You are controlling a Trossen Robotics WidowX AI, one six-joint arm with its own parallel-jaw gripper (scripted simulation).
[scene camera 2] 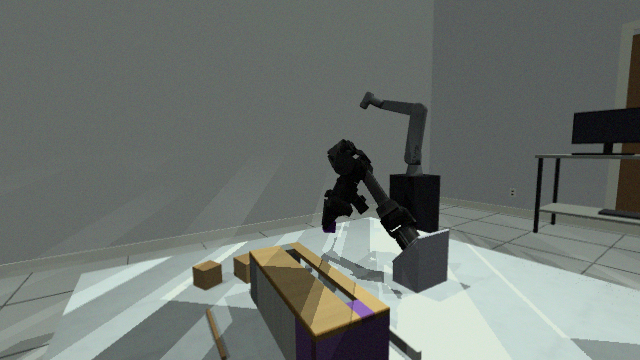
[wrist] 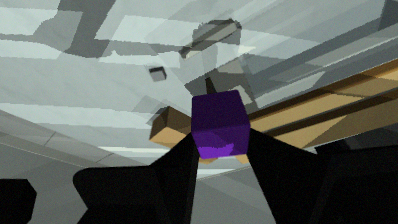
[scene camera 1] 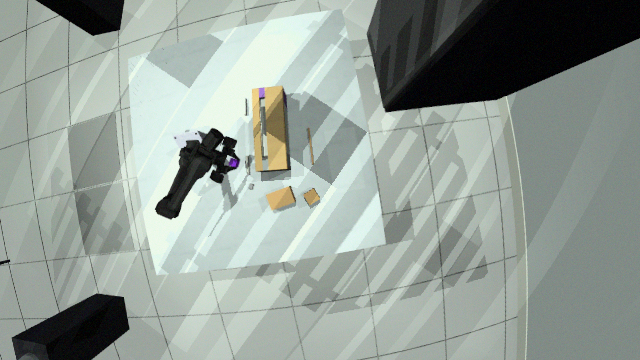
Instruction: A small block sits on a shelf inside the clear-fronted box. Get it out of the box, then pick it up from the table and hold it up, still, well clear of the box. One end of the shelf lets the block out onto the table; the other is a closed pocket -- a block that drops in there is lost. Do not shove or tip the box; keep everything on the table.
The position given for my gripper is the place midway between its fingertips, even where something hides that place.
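Observation:
My gripper [scene camera 2: 323, 227], also in the wrist view [wrist: 219, 133]. A purple block [wrist: 220, 126]. A wooden-topped box [scene camera 2: 319, 305], also in scene camera 1 [scene camera 1: 270, 118] and in the wrist view [wrist: 326, 83].

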